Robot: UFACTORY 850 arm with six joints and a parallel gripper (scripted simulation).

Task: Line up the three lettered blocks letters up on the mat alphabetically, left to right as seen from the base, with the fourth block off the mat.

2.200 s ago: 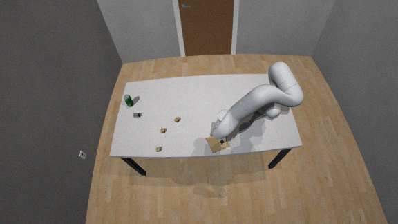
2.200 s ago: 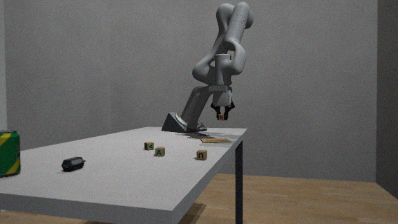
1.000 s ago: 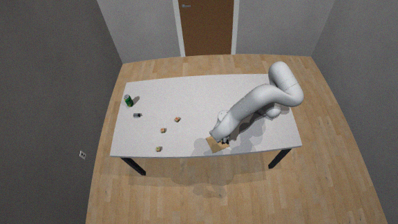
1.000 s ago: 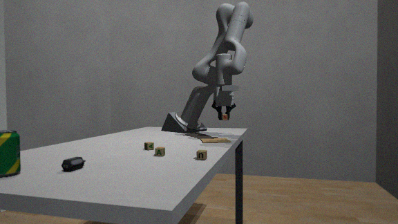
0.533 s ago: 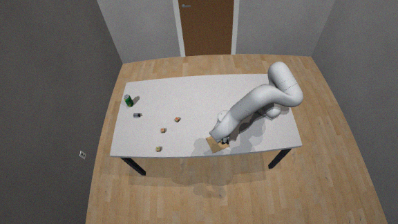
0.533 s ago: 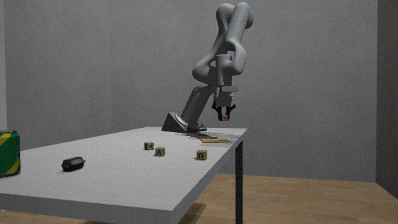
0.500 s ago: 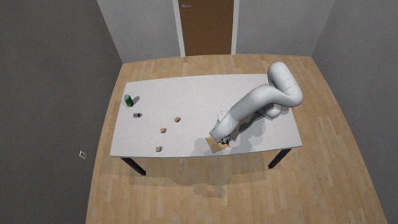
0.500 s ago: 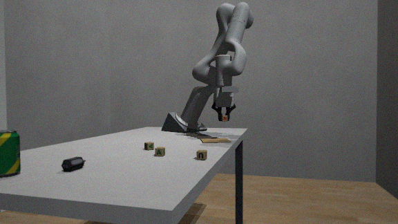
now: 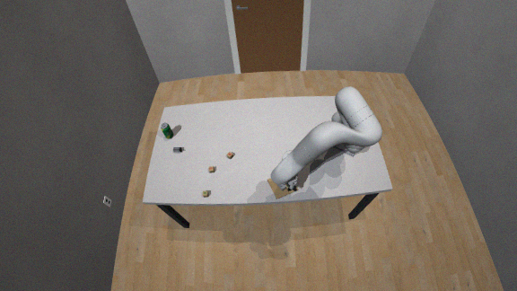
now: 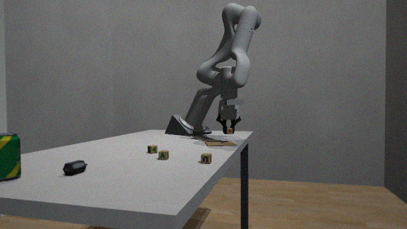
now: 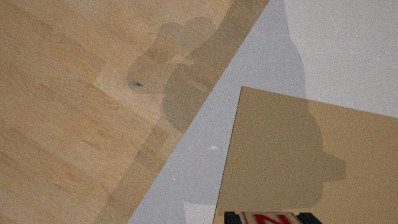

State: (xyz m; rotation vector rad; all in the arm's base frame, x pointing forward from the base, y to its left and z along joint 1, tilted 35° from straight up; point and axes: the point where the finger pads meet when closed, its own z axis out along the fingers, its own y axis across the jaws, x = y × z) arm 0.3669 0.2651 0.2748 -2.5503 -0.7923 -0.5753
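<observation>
Right now my hand is 70 mm above the mat, 40 mm to the left of it and 30 mm short of it. From my hand the other things lie so: can 860 mm ahead, 360 mm to the right, 10 mm below; black object 740 mm ahead, 240 mm to the right, 50 mm below.
</observation>
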